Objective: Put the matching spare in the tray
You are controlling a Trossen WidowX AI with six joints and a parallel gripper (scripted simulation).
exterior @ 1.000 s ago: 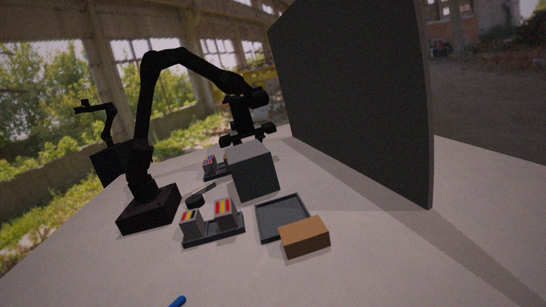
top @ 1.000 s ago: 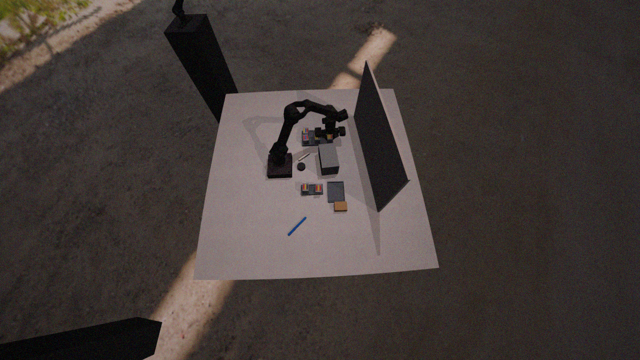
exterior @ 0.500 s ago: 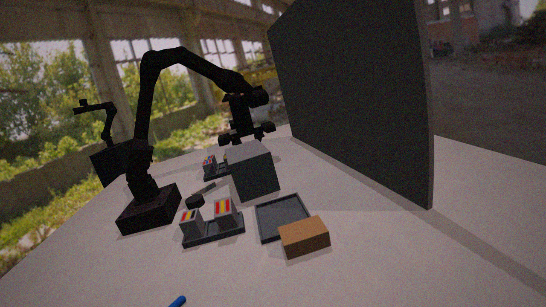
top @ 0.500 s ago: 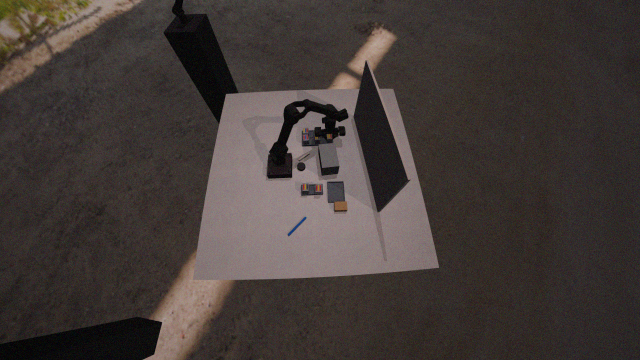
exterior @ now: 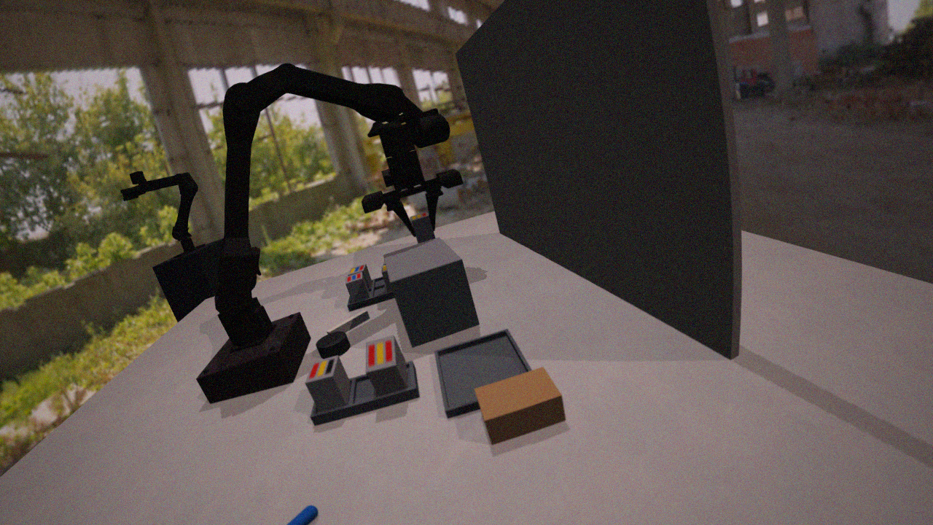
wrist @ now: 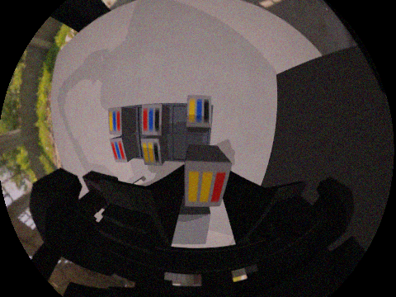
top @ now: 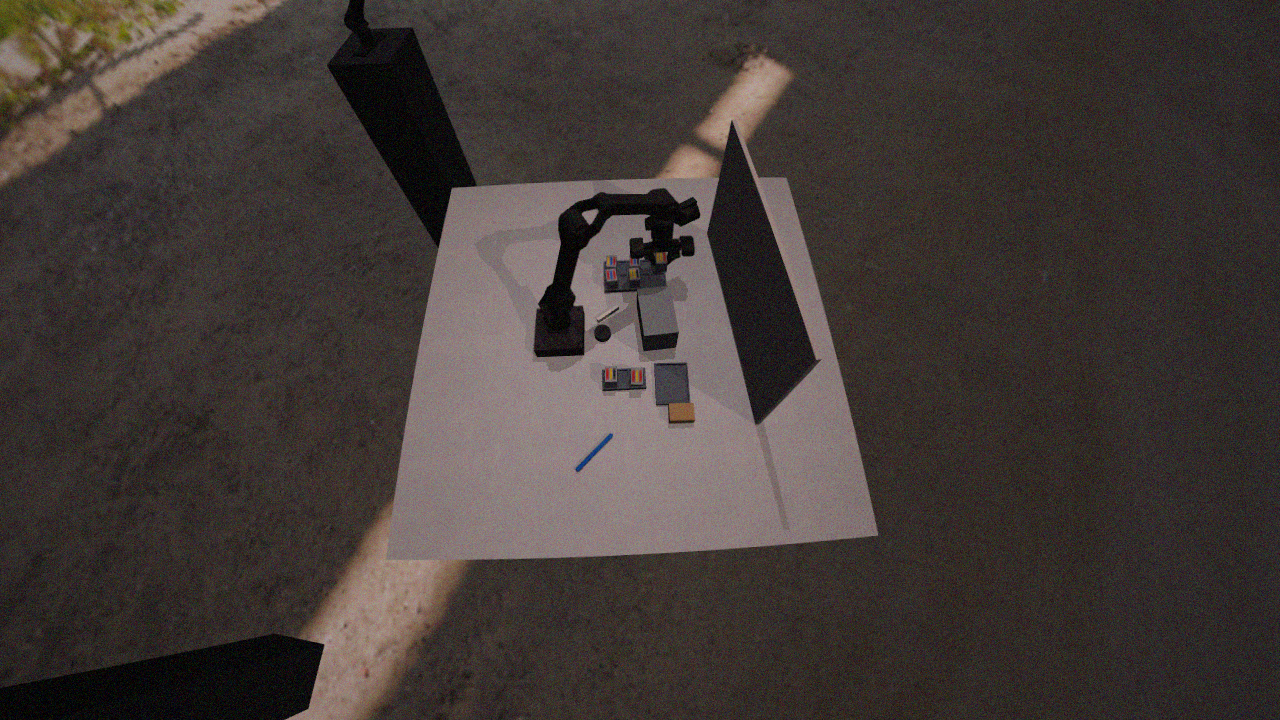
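My gripper tip is now 360 mm to the left of the tray, 90 mm above it and 60 mm short of it. Also, from my gripper tip: black disc (210 mm to the right, 160 mm behind, 90 mm below); then grey mounted unit (160 mm to the right, 40 mm below); then grey spare block (20 mm above).
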